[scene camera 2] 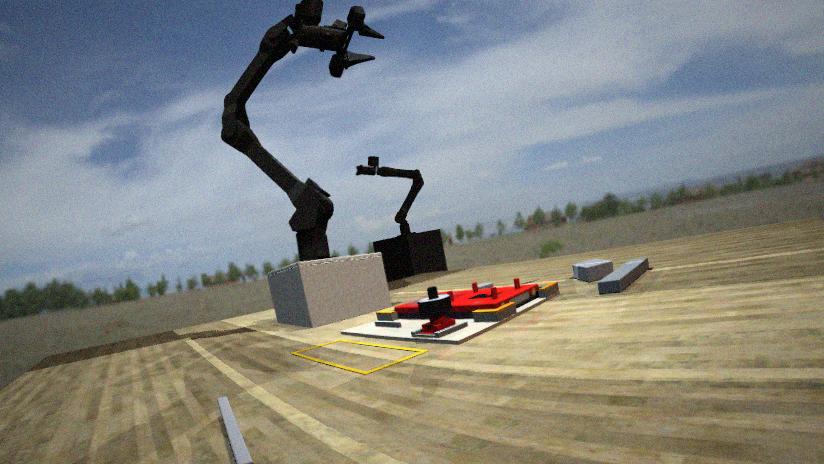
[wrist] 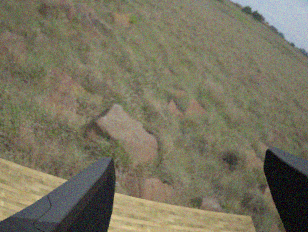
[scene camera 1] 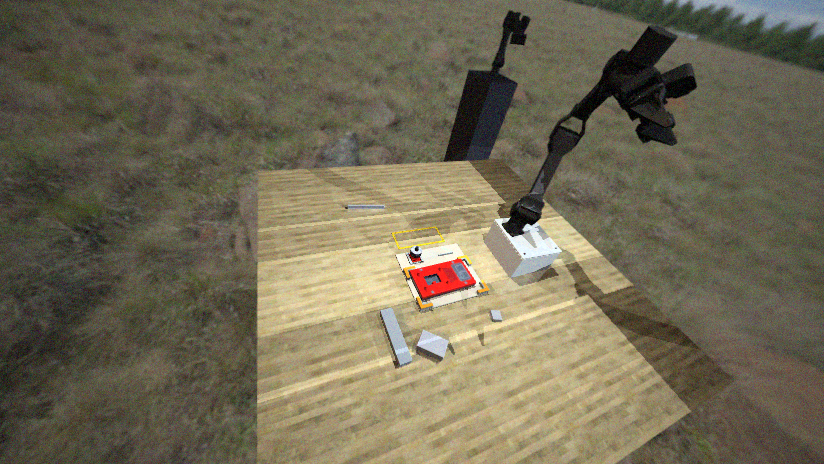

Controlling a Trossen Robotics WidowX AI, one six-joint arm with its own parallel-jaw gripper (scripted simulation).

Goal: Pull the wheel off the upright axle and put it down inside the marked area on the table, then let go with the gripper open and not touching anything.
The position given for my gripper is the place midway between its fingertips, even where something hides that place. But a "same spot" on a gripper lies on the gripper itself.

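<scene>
A red fixture is out of frame in the wrist view; scene camera 1 and scene camera 2 both show the fixture. On the red fixture, (scene camera 1: 439, 279) and (scene camera 2: 473, 298) are the same spot. My gripper is visible in scene camera 1, in scene camera 2 and in the wrist view (192, 164). On my gripper, (scene camera 2: 350, 58) and (scene camera 1: 646, 130) are the same spot.
</scene>
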